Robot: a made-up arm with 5 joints.
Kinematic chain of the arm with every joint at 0, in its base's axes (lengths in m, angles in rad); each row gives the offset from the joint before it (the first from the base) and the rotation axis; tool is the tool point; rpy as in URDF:
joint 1: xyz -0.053 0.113 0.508 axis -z
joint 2: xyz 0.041 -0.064 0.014 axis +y
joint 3: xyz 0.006 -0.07 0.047 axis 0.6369 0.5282 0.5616
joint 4: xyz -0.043 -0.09 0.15 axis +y
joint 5: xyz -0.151 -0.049 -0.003 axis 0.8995 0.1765 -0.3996
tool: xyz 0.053 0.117 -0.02 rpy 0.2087 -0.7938 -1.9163
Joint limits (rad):
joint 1: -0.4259..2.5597
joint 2: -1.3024..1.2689
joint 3: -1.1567..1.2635
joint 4: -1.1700..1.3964
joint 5: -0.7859..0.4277
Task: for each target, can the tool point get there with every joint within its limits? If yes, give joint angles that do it. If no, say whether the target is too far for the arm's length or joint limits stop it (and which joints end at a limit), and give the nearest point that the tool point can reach.
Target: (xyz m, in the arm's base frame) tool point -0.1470 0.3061 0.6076
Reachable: yes | joints 2.2458 -0.5164 0.3091 -0.8387 0.2612
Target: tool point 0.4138 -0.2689 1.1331
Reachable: no: too far | nearest point 0.2052 -0.1094 0.7980 | short by 0.426 m
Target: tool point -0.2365 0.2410 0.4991
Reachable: yes | joints 1.7019 -1.0641 0.3906 -0.4599 -0.2811
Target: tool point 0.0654 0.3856 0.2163
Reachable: no: joint limits stop it (at a limit: joint 2, joint 5) | nearest point 0.0389 0.3247 0.3598 | short by 0.158 m
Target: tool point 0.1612 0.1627 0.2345
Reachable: no: joint limits stop it (at a limit: joint 1, joint 2, joint 5) | nearest point 0.0987 0.1732 0.3491 | short by 0.131 m
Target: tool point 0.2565 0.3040 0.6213
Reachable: no: joint limits stop it (at a limit: joint 1, joint 4, joint 5) | nearest point 0.1503 0.2867 0.5972 | short by 0.110 m
